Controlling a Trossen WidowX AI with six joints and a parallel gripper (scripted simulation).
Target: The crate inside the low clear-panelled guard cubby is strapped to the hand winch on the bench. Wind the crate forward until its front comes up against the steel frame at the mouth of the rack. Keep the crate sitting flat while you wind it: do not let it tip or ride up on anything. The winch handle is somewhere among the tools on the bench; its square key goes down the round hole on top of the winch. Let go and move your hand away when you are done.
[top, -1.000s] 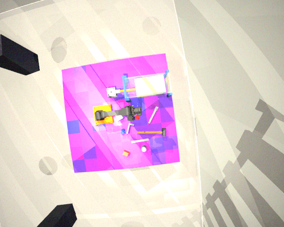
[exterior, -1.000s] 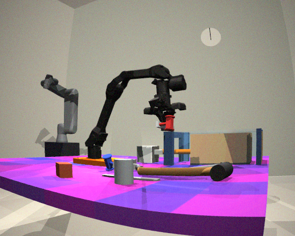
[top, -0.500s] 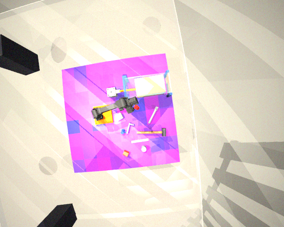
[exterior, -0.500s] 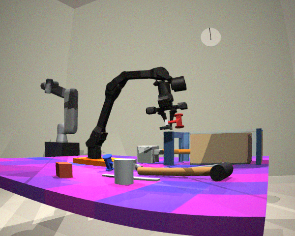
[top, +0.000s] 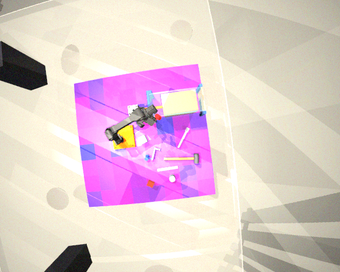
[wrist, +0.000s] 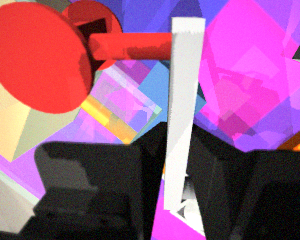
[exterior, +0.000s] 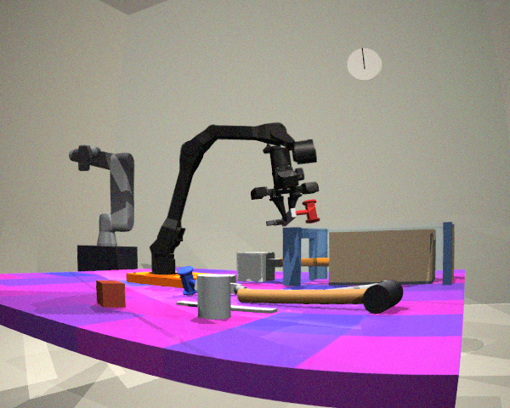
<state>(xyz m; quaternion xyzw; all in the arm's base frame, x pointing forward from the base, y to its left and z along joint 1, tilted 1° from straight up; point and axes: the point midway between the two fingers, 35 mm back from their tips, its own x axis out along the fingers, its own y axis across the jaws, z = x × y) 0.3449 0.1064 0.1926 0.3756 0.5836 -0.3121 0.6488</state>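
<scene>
Right now the red-knobbed winch handle is 10 mm ahead of my gripper tip, 10 mm to the right of it and 10 mm above it. Also, from my gripper tip: hand winch: 160 mm behind, 120 mm to the left, 150 mm below; red knob: 60 mm ahead, 20 mm to the right, 20 mm above; blue frame: 10 mm ahead, 110 mm to the left, 70 mm below.
</scene>
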